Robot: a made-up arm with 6 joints. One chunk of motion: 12 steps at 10 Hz.
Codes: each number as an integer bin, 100 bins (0 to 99) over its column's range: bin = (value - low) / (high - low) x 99, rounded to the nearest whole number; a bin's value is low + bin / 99 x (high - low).
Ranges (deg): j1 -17..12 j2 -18..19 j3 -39..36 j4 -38..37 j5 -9..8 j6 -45..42
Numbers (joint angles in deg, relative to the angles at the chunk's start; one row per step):
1: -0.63 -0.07 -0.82 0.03 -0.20 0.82
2: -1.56 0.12 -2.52 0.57 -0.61 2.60
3: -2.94 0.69 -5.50 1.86 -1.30 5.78
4: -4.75 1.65 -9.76 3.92 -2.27 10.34
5: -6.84 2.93 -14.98 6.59 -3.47 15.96
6: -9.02 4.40 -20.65 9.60 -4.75 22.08
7: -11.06 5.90 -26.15 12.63 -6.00 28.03
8: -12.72 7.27 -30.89 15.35 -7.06 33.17
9: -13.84 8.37 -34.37 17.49 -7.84 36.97
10: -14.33 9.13 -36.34 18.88 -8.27 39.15
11: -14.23 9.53 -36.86 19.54 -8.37 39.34
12: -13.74 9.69 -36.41 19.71 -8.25 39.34
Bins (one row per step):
1: 56 48 50 50 51 52
2: 53 48 48 51 49 54
3: 48 50 44 53 45 58
4: 42 53 39 55 39 63
5: 35 56 32 59 32 69
6: 27 60 24 63 25 76
7: 20 64 17 67 17 83
8: 15 68 11 70 11 89
9: 11 71 6 73 7 93
10: 9 73 4 75 4 96
11: 9 74 3 76 4 96
12: 11 74 3 76 4 96

